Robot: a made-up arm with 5 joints. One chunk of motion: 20 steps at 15 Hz.
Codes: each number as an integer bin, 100 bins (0 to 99) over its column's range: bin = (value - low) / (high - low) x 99, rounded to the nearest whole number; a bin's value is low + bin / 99 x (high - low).
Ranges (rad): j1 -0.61..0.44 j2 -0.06..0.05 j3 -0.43..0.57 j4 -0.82..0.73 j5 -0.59..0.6
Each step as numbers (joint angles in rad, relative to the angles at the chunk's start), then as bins.
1 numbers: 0.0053 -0.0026 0.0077 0.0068 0.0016
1 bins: 58 52 43 53 49
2 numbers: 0.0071 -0.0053 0.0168 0.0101 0.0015
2 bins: 58 49 44 53 49
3 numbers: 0.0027 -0.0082 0.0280 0.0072 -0.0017
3 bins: 58 47 45 53 49
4 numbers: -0.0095 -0.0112 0.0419 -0.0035 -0.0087
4 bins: 57 44 47 52 48
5 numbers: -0.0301 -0.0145 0.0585 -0.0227 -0.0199
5 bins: 55 41 48 51 47
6 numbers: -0.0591 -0.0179 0.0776 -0.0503 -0.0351
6 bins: 52 38 50 49 46
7 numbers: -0.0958 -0.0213 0.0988 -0.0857 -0.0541
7 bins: 48 35 52 47 45
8 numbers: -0.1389 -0.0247 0.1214 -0.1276 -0.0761
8 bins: 44 32 55 44 43
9 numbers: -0.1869 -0.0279 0.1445 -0.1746 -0.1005
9 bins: 40 29 57 41 41
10 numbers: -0.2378 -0.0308 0.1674 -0.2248 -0.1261
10 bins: 35 26 59 38 39
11 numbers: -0.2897 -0.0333 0.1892 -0.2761 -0.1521
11 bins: 30 24 61 35 36
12 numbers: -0.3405 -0.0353 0.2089 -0.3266 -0.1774
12 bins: 25 22 63 32 34
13 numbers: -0.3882 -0.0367 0.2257 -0.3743 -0.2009
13 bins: 21 21 65 28 32
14 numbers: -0.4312 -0.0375 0.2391 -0.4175 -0.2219
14 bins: 17 20 66 26 31
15 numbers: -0.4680 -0.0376 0.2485 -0.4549 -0.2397
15 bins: 13 20 67 23 29
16 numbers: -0.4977 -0.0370 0.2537 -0.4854 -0.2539
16 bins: 11 21 68 21 28
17 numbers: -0.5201 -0.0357 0.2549 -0.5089 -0.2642
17 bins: 8 22 68 20 27
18 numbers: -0.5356 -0.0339 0.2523 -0.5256 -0.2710
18 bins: 7 23 68 19 27
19 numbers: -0.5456 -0.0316 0.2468 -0.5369 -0.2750
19 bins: 6 26 67 18 26
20 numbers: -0.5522 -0.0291 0.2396 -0.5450 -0.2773
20 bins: 5 28 66 18 26
